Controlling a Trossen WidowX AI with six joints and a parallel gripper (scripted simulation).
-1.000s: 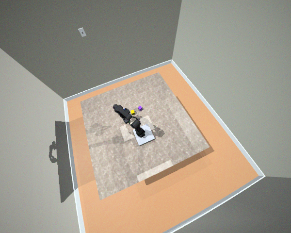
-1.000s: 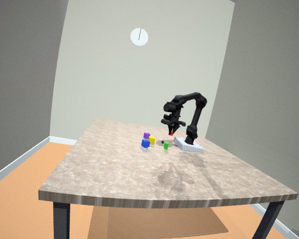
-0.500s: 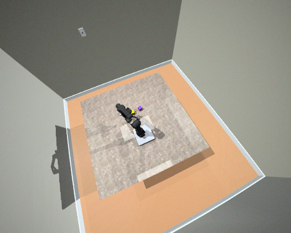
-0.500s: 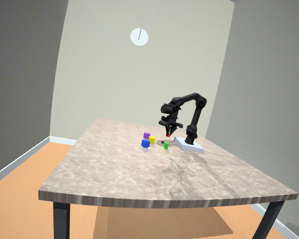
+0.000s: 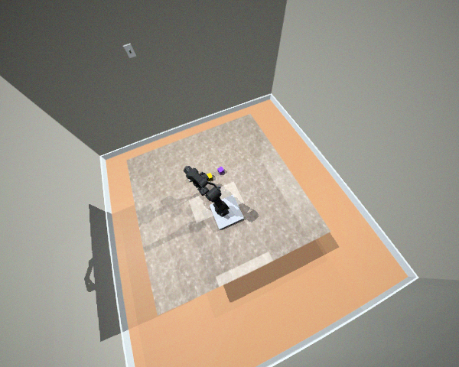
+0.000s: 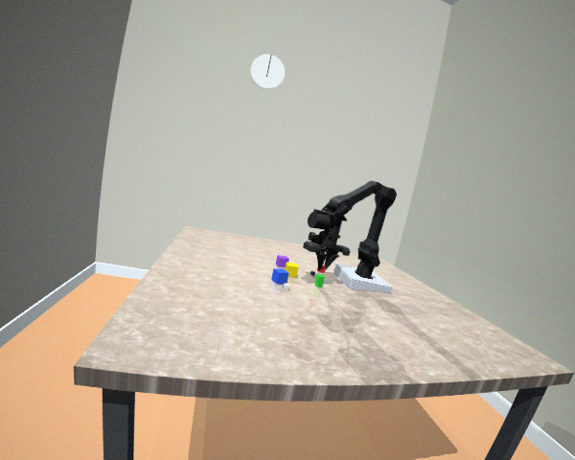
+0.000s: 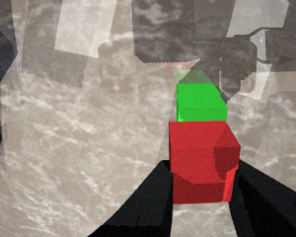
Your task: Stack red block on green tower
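Right now my gripper tip is 80 mm short of the yellow cube, 110 mm to the left of it and 50 mm above it. Round my gripper tip: small white cube: 150 mm ahead, 40 mm to the left, 60 mm below; red block: right at my gripper tip; blue cube: 160 mm ahead, 20 mm to the right, 50 mm below.
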